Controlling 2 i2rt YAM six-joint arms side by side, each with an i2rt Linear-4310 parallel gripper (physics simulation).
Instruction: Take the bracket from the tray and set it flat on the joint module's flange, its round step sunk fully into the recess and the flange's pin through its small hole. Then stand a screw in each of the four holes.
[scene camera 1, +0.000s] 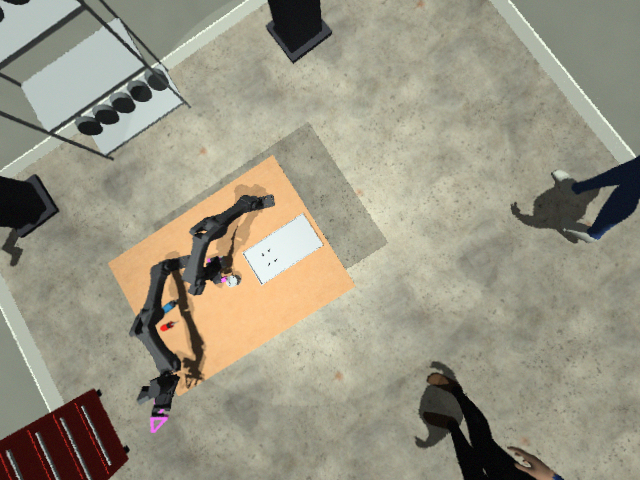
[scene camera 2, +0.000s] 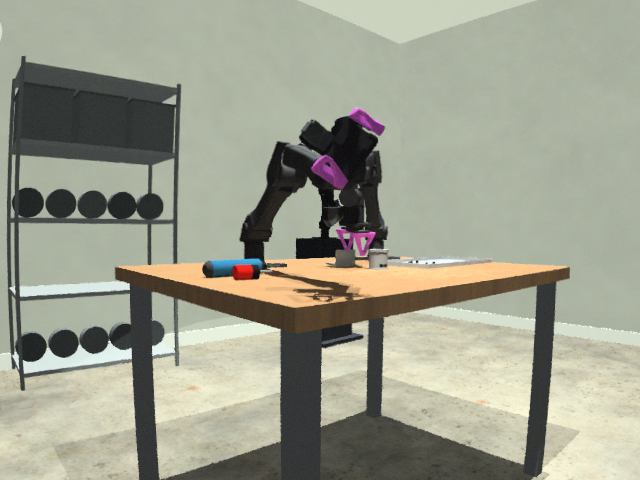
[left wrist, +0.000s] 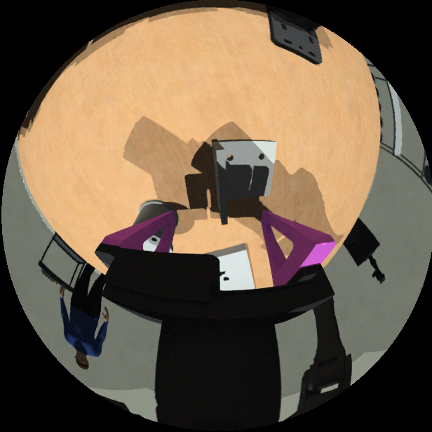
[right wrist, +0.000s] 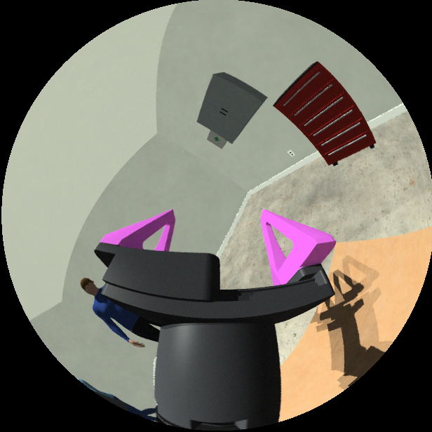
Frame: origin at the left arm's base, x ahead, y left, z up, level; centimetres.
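Where they show: left gripper, fingertip midpoint: (scene camera 1: 223, 267) (scene camera 2: 354, 253); right gripper, fingertip midpoint: (scene camera 1: 154, 424) (scene camera 2: 345, 134); left arm's base, origin of the base link: (scene camera 1: 257, 203); right arm's base, origin of the base link: (scene camera 1: 175, 264).
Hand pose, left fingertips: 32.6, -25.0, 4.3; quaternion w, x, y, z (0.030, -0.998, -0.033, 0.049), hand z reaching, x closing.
Observation:
Each offset is from my left fingertips to the top centre of the thing, as dx, dy, dz. "pt": to the spot under its first point. Level surfaces: height alone.
The grey L-shaped bracket (scene camera 2: 344, 258) (left wrist: 250, 150) rests on the table off the tray, its holed plate low and its other plate upright. My left gripper (scene camera 2: 355, 252) (left wrist: 217, 214) (scene camera 1: 219, 269) is open and empty, low above the table, its fingertips spread near the upright plate's edge. The joint module {+8.4, +3.9, +2.0} (scene camera 1: 232, 281) (scene camera 2: 378, 258) (left wrist: 159, 212) stands beside the bracket, partly behind a left finger in the left wrist view. Several small dark screws (scene camera 1: 268, 255) {+3.6, +24.9, -2.9} (scene camera 2: 429, 262) (left wrist: 226, 278) are at the white tray {-3.5, +34.2, -2.7} (scene camera 1: 299, 237) (scene camera 2: 460, 263). My right gripper (right wrist: 217, 214) (scene camera 2: 363, 159) is open and empty, high beyond the table's edge.
A blue-handled tool {pt +15.1, -36.2, -0.3} (scene camera 1: 168, 306) (scene camera 2: 232, 267) and a red-handled tool {+26.0, -38.7, -0.9} (scene camera 1: 166, 326) (scene camera 2: 245, 272) lie on the wooden table {dz -4.4} (scene camera 1: 248, 320) below the right arm. A red cabinet (scene camera 1: 62, 439) (right wrist: 327, 115) and a shelf rack (scene camera 2: 178, 186) stand away from the table. People stand around the room.

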